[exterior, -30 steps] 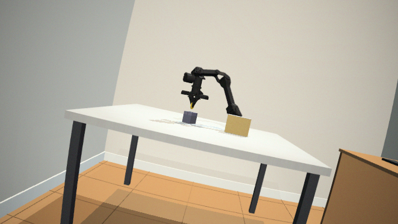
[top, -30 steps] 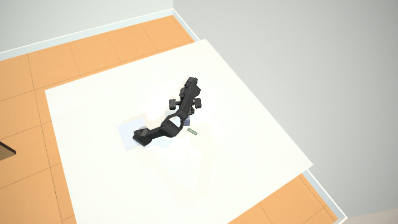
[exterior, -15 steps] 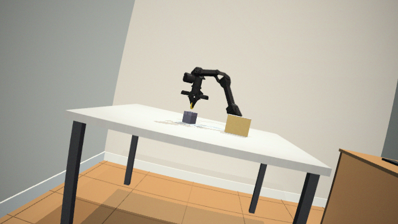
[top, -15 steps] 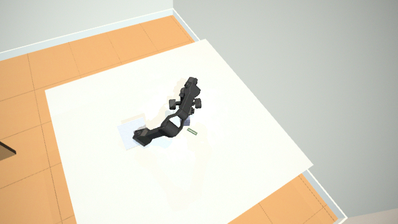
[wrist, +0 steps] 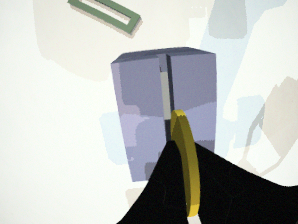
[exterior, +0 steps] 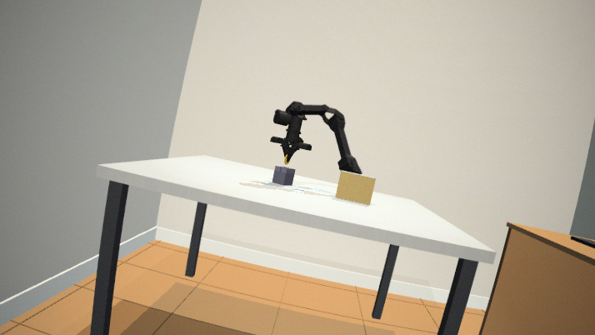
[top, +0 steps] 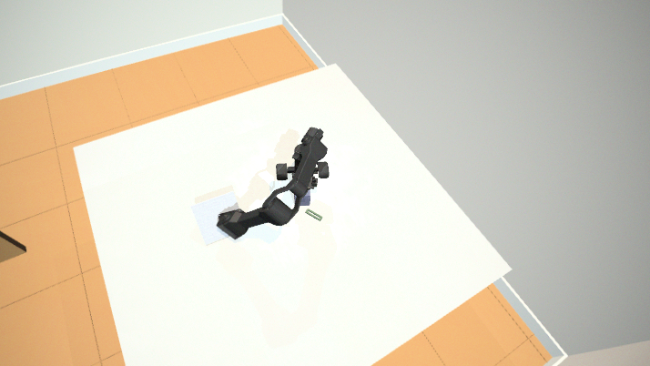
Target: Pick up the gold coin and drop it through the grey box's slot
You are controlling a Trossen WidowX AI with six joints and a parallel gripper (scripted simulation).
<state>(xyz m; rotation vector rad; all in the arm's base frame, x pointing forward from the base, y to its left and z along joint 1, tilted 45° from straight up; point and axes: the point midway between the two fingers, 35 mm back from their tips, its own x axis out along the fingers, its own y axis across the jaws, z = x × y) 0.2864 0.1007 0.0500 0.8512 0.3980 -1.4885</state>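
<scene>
Right now the gold coin is 1 cm above my gripper tip.
</scene>
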